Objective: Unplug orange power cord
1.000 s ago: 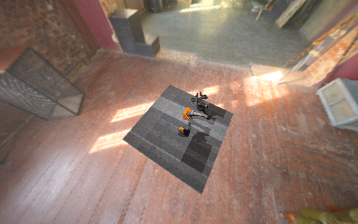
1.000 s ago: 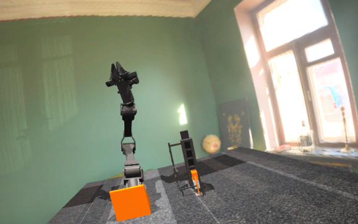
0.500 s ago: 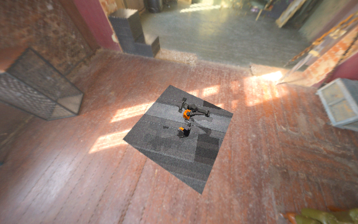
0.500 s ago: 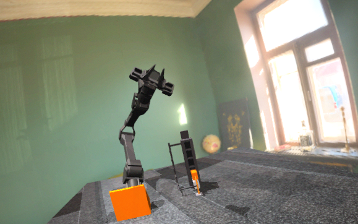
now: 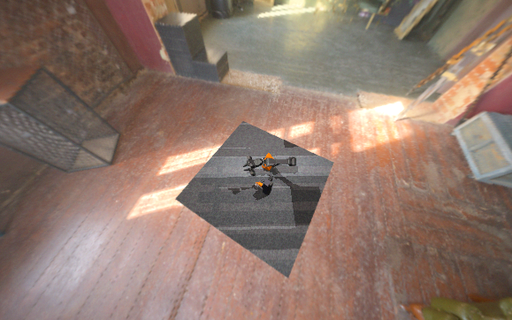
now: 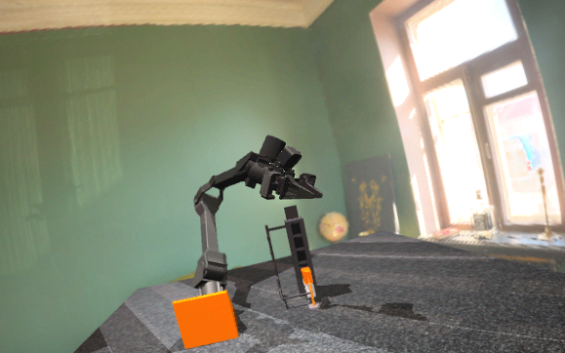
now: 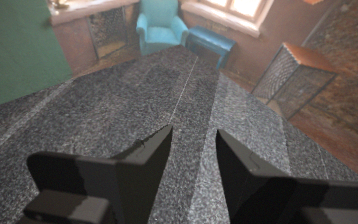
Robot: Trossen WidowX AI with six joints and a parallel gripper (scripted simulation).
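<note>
The orange plug is 23 cm below my gripper tip, 19 cm to the left of it and 4 cm behind it.
</note>
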